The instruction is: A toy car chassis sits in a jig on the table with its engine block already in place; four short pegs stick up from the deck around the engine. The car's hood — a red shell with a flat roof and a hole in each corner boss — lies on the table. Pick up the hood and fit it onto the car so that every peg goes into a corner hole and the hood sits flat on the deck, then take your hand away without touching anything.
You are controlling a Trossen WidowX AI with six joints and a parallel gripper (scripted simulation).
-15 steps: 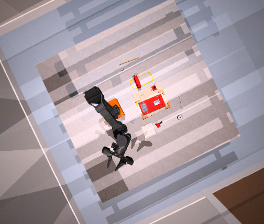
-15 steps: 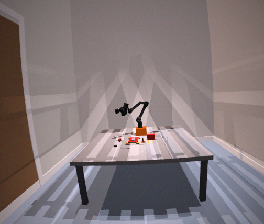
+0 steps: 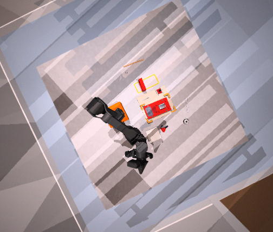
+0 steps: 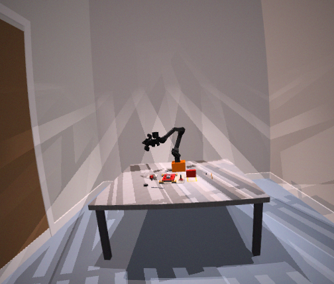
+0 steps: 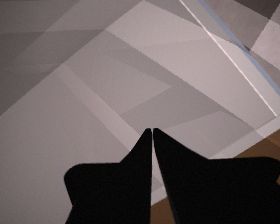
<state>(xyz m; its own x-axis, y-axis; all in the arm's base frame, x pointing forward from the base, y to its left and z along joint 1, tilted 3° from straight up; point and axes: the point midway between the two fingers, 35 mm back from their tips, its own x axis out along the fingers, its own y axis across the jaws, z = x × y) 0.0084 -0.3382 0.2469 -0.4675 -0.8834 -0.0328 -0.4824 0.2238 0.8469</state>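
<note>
Right now my gripper tip is 28 cm short of the red hood, 50 cm to the right of it and 30 cm above it. Round my gripper tip: pale jig: 32 cm ahead, 30 cm to the left, 32 cm below; wheel: 46 cm ahead, 8 cm to the left, 32 cm below; white square: 18 cm ahead, 11 cm to the left, 33 cm below.
</note>
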